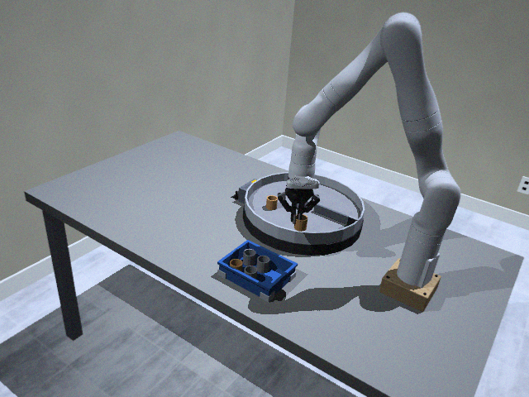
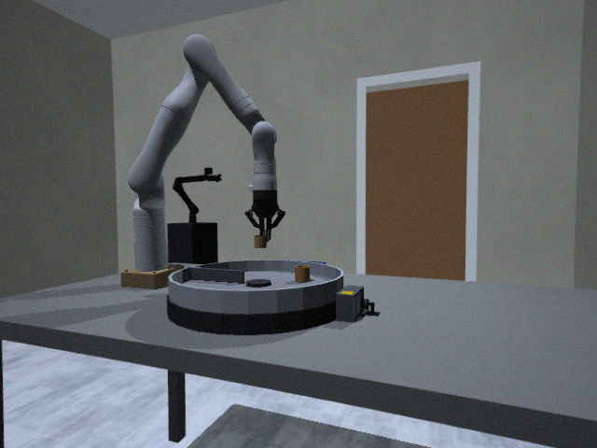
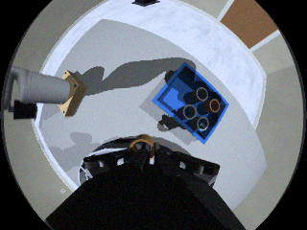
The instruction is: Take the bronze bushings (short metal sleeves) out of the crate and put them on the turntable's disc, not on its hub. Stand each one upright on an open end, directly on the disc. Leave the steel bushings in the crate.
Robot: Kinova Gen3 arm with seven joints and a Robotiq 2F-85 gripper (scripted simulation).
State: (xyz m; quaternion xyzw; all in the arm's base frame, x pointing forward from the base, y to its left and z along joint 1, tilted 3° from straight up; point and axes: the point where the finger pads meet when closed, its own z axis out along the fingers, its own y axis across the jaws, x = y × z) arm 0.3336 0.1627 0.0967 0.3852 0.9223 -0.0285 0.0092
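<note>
My hand is 210 mm to the left of the turntable disc, 130 mm short of it and 100 mm above it.
</note>
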